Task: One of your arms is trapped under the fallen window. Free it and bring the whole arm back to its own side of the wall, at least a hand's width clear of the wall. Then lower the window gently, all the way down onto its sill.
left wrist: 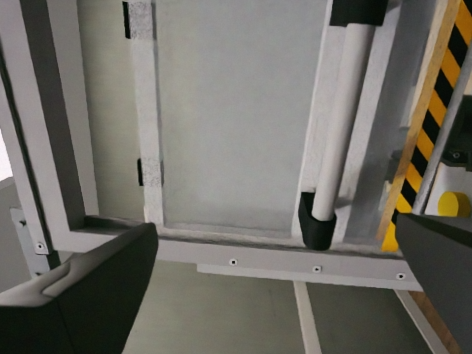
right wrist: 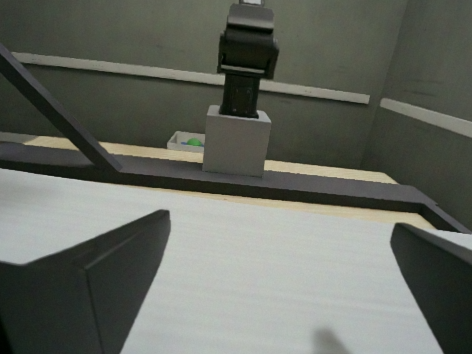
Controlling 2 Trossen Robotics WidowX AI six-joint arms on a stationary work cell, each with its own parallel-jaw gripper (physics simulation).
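Frame: origin at the left arm's base, x back, y right, z up, level; centimetres.
Seen in the pictures: left gripper, fingertip midpoint: (left wrist: 274, 229); right gripper, fingertip midpoint: (right wrist: 280, 226); left arm's base at its link origin: (right wrist: 238, 112).
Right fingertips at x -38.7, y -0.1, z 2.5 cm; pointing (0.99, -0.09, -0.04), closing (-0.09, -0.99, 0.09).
Pixels of each thing's top centre, then the offset from my right fingertips to it. "*": a spot on its surface instead. Level surfaces: height alone.
- window at a spot on its surface: (left wrist: 240, 115) * dx -16.2, dy +1.3, dz +31.5 cm
- black-and-yellow striped lower edge at a spot on its surface: (left wrist: 425, 132) * dx -16.2, dy +1.0, dz +13.4 cm
- white surface at its surface level: dz -3.8 cm
- yellow round object at its top centre: (left wrist: 447, 206) dx -31.2, dy -12.9, dz -1.9 cm
- grey block at its top centre: (right wrist: 238, 112) dx +38.7, dy +0.1, dz -2.5 cm
The window (left wrist: 240, 115) shows turned on its side in the left wrist view, with a pale pane and grey-white frame. Its light handle bar (left wrist: 345, 120) runs between two black mounts, beside the black-and-yellow striped lower edge (left wrist: 425, 132). My left gripper (left wrist: 274, 229) is open and empty in front of the window, and the bar lies beyond its fingertips. A dark part (left wrist: 457, 135), perhaps of the right arm, shows past the striped edge. My right gripper (right wrist: 280, 226) is open and empty above a white surface (right wrist: 280, 280). The window does not show in the right wrist view.
The grey wall frame (left wrist: 65, 200) borders the window. A yellow round object (left wrist: 454, 204) is past the striped edge. In the right wrist view, a black arm part (right wrist: 247, 50) stands on a grey block (right wrist: 235, 145) behind a dark beam (right wrist: 320, 187). A white tray (right wrist: 172, 142) holds a green object (right wrist: 194, 142).
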